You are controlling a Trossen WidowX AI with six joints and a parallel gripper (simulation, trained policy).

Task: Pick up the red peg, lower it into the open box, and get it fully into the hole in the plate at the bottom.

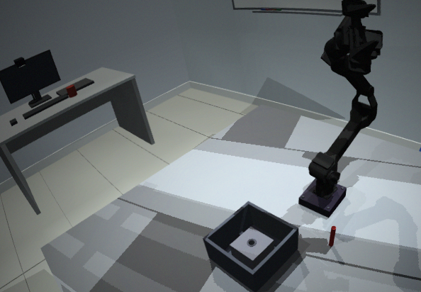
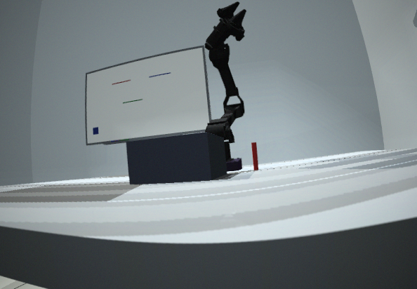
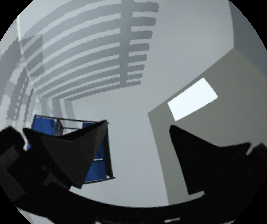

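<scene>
Right now the red peg is 120 mm ahead of my gripper tip, 10 mm to the right of it and 570 mm below it. Round my gripper tip: dark box (300 mm ahead, 160 mm to the right, 580 mm below); grey plate (300 mm ahead, 160 mm to the right, 570 mm below).
</scene>
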